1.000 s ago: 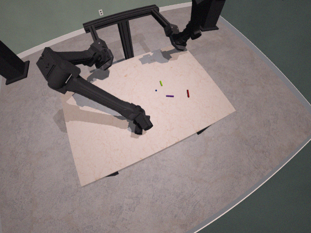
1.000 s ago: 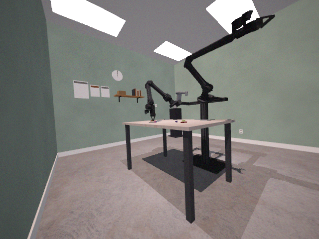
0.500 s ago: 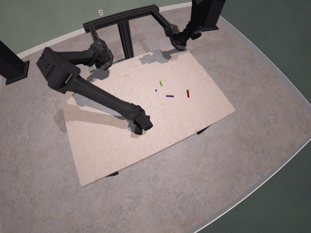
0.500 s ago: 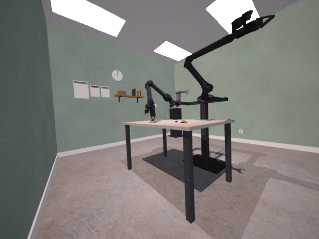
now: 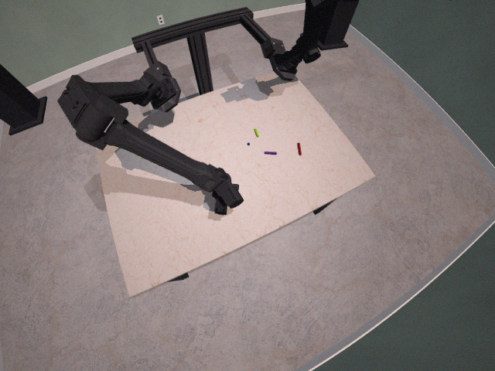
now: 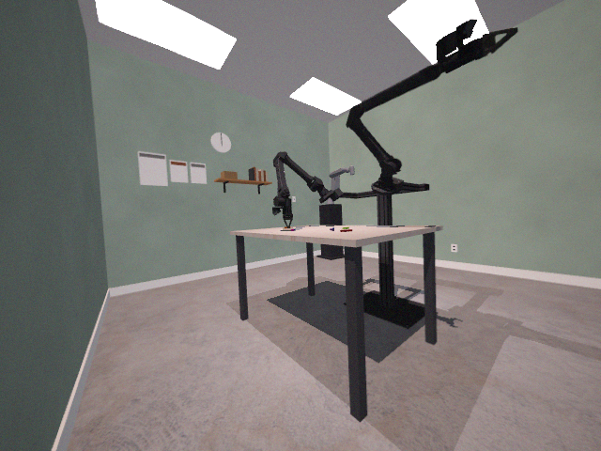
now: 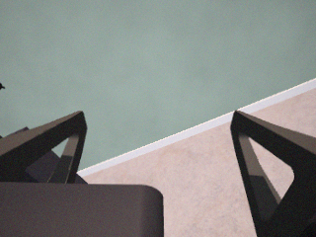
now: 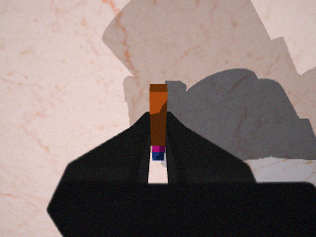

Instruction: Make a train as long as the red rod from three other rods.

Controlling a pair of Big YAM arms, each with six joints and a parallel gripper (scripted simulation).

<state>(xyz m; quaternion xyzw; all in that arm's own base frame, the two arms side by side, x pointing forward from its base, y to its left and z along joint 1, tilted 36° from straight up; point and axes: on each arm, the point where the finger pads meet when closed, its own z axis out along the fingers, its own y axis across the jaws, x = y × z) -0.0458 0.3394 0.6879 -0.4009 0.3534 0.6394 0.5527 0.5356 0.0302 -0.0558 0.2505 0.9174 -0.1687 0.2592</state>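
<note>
My right hand is 1 cm short of the orange rod. Round my right hand: purple rod 28 cm to the left, 16 cm behind, 2 cm below; magenta rod 3 cm behind, 2 cm below, 1 cm to the left; lime rod 30 cm behind, 25 cm to the left, 2 cm below.
</note>
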